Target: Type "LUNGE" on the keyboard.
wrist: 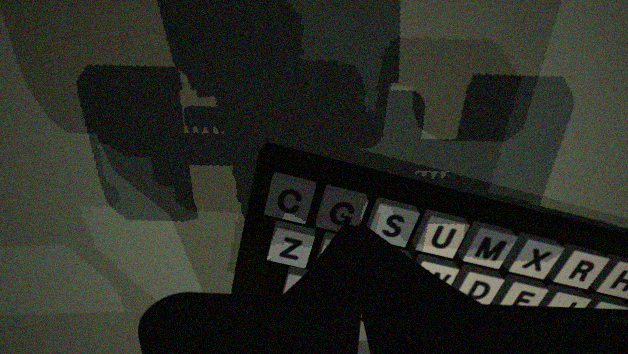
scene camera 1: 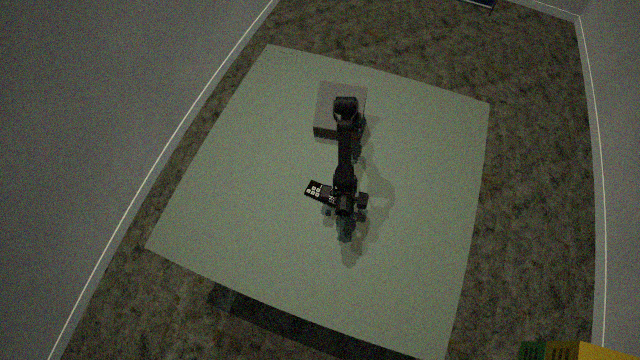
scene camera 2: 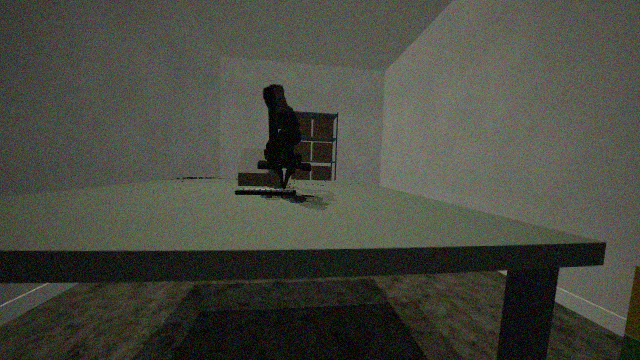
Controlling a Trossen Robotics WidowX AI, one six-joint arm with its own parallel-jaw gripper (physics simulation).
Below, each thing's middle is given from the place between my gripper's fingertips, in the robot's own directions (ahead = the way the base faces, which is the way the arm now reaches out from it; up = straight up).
The black keyboard [wrist: 499, 253] lies 20 mm behind my hand, 60 mm to the right of it and 10 mm below it.
